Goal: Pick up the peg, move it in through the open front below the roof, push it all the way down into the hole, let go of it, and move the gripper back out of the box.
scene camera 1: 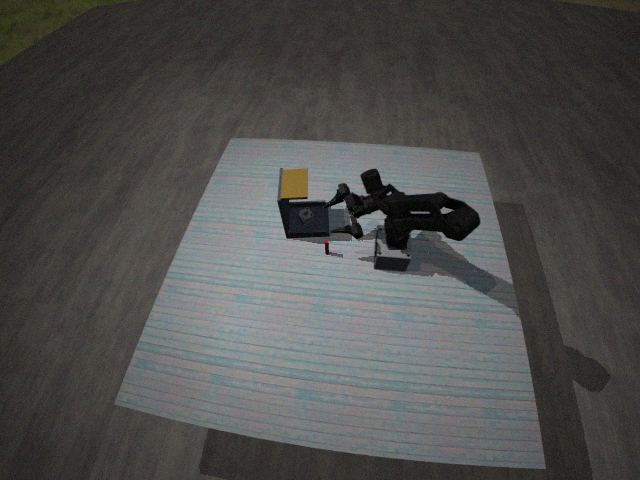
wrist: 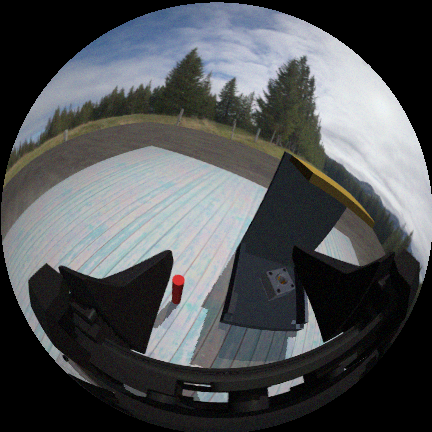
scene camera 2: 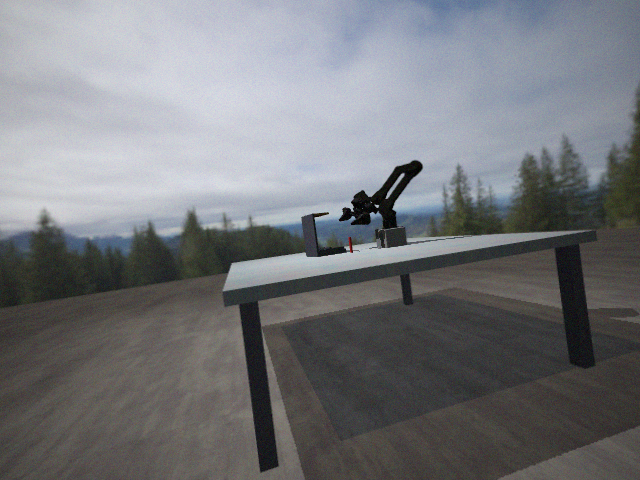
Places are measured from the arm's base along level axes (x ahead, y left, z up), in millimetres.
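Pixels of known places: gripper, fingertip midpoint: (scene camera 1: 327,219) (wrist: 234,255) (scene camera 2: 344,222); arm's base at its link origin: (scene camera 1: 396,241) (scene camera 2: 390,227).
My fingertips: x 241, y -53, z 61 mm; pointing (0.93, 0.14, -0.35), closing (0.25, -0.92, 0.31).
Ahead of a thing's pixels: the offset from my fingertips to its middle. "*": to the spot under its first point. Level surfaces: height alone.
The red peg @[dx +3, dy +38, dz -119 mm] (scene camera 1: 326,247) (scene camera 2: 351,244) (wrist: 177,290) stands upright on the table, beside the box's near corner in the scene camera 1 view. The dark box @[dx +83, dy -114, dz -47 mm] (scene camera 1: 316,228) (scene camera 2: 310,235) (wrist: 295,215) has a tall back wall and a yellow roof @[* dx +112, dy -109, dz +65 mm] (scene camera 1: 294,183) (scene camera 2: 321,213) (wrist: 336,190). A grey block with the hole @[dx +91, dy -123, dz -135 mm] (scene camera 1: 305,214) (wrist: 281,281) sits on the box floor, turned at an angle. My gripper (scene camera 1: 329,218) (scene camera 2: 347,220) (wrist: 234,255) is open and empty, above the table at the box's open front. In the wrist view the peg shows just inside the left finger; the right finger overlaps the box's edge.
The arm's base (scene camera 1: 391,262) (scene camera 2: 395,236) stands on the table @[dz -159 mm] (scene camera 1: 310,335) (scene camera 2: 413,260) (wrist: 200,200), to the right of the peg in both scene views. The box's low side edges rise beside the hole block. The arm and box cast shadows on the table.
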